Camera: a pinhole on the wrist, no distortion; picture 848 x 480 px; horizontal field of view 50.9 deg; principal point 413.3 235.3 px. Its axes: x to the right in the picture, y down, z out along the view. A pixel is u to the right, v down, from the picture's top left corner.
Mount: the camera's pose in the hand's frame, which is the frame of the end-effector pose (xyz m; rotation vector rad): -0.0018 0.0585 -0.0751 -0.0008 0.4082 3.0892
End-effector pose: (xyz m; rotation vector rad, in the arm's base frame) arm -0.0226 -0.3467 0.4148 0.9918 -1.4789 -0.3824
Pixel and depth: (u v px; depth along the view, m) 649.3 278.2 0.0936
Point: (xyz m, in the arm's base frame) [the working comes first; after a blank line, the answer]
In the camera's frame: 0.0248 0.0045 0.0936

-0.0686 -0.2864 0.4532
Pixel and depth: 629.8 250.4 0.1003
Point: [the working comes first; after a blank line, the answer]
In the camera's frame: 0.0244 0.0017 0.1003

-0.0754 -0.2861 0.4557
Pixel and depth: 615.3 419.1 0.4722
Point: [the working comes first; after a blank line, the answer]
In the camera's frame: 0.1071 0.0974 0.4722

-0.4444 -0.3398 0.3322
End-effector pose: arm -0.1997 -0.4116 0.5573 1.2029 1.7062 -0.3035
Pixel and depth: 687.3 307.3 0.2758
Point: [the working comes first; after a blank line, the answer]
In the camera's frame: 0.0848 0.0223 0.2758

0.0052 -0.5393 0.5679
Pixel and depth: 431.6 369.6 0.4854
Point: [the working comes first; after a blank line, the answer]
In the camera's frame: 0.0100 0.0732 0.4854

0.1296 -0.6388 0.4043
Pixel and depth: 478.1 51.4 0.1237
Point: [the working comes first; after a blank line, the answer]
In the camera's frame: 0.0090 -0.0255 0.1237

-0.0831 -0.3872 0.5834
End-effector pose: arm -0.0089 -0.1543 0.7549 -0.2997 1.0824 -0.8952
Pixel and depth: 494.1 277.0 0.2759
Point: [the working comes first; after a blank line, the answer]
In the camera's frame: 0.0250 0.0129 0.2759

0.2108 -0.0993 0.7906
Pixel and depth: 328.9 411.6 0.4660
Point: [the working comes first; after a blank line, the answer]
In the camera's frame: -0.0441 0.0922 0.4660

0.3842 -0.2093 0.8616
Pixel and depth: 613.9 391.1 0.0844
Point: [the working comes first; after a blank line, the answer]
In the camera's frame: 0.0190 0.0148 0.0844

0.0283 -0.0988 0.7321
